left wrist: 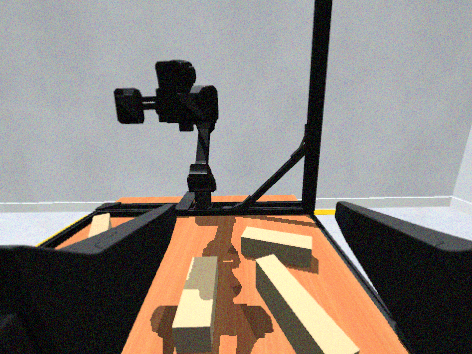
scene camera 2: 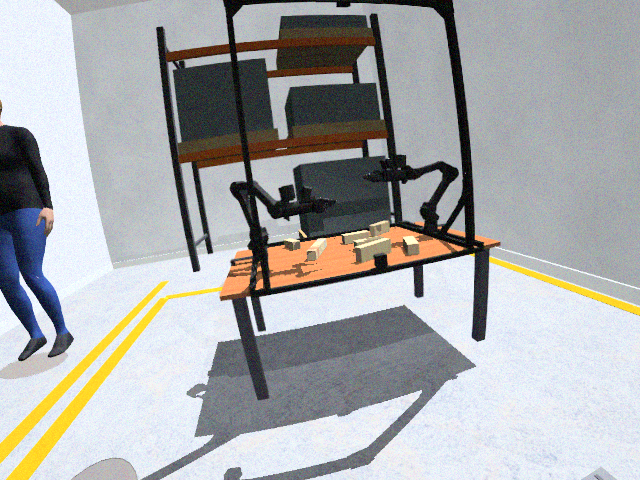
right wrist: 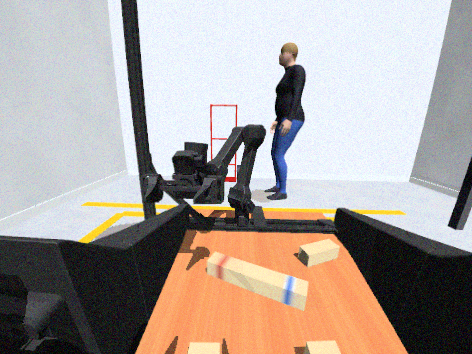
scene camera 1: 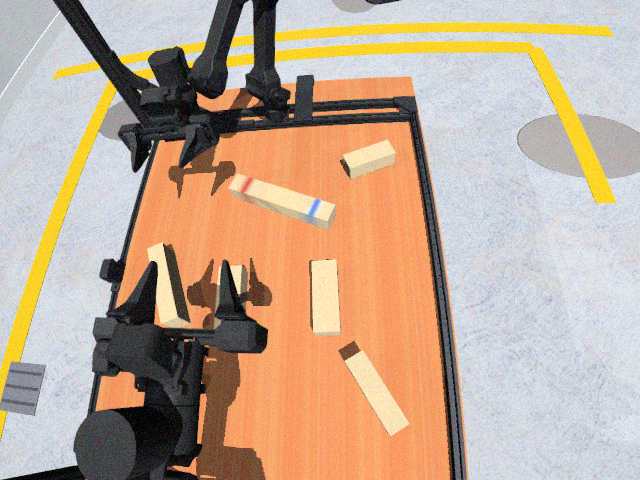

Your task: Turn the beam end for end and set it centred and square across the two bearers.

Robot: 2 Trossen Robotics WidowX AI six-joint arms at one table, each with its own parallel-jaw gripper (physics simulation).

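Pixels of known places: left gripper, between the fingertips: [left wrist: 254,210] [scene camera 2: 333,200] [right wrist: 169,200] [scene camera 1: 156,169]; right gripper, between the fingertips: [left wrist: 147,98] [scene camera 2: 365,176] [right wrist: 261,212] [scene camera 1: 188,261]; left arm's base, origin of its link: [right wrist: 241,222] [scene camera 1: 277,114]; right arm's base, origin of its link: [left wrist: 203,206] [scene camera 2: 431,230].
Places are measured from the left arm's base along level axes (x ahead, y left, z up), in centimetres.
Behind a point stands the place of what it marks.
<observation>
The beam [scene camera 1: 282,201] @[z 2.5, x 30.3, y 3.8 cm] [scene camera 2: 316,249] @[z 2.1, x 26.7, y -6.1 cm] [right wrist: 255,281] @[z 1.6, x 31.1, y 3.1 cm], a pale bar with a red band near its left end and a blue band near its right end in scene camera 1, lies aslant on the table. Two parallel pale blocks, seemingly the bearers, lie below it there: one [scene camera 1: 325,297] @[z 2.8, x 52.6, y 13.5 cm] [scene camera 2: 355,237] @[z 0.8, x 51.1, y 11.0 cm] [right wrist: 322,347] @[z 2.8, x 45.8, y 13.1 cm] at the right, the other [scene camera 1: 238,279] @[z 2.8, x 48.6, y -4.3 cm] [left wrist: 195,310] @[z 2.8, x 48.0, y -6.5 cm] [right wrist: 204,348] @[z 2.8, x 46.5, y -6.4 cm] partly hidden by a right finger. My left gripper [scene camera 1: 159,166] @[z 24.1, x 35.7, y -14.2 cm] [scene camera 2: 331,203] @[z 24.1, x 35.7, y -14.2 cm] [left wrist: 254,210] @[z 24.1, x 35.7, y -14.2 cm] is open and empty above the table, left of the beam. My right gripper [scene camera 1: 189,262] @[z 32.4, x 56.5, y 0.0 cm] [scene camera 2: 367,176] @[z 32.4, x 56.5, y 0.0 cm] is open and empty, high over the left bearer's side.
Loose pale blocks lie at the upper right [scene camera 1: 369,159] @[z 2.5, x 19.6, y 23.8 cm] [right wrist: 319,252] @[z 2.3, x 20.5, y 22.8 cm], lower right [scene camera 1: 376,392] @[z 4.4, x 70.2, y 22.5 cm] [left wrist: 100,224] @[z 4.4, x 70.8, y 22.7 cm] and left [scene camera 1: 168,284] @[z 4.4, x 50.1, y -19.1 cm] [left wrist: 302,305] @[z 4.4, x 47.3, y -21.5 cm]. Another block [scene camera 2: 410,245] @[z 2.3, x 63.2, y -28.5 cm] [left wrist: 276,245] @[z 2.1, x 64.5, y -21.1 cm] is hidden by the right arm in scene camera 1. A black frame [scene camera 1: 436,248] @[z -0.5, x 41.6, y 37.0 cm] edges the table.
</observation>
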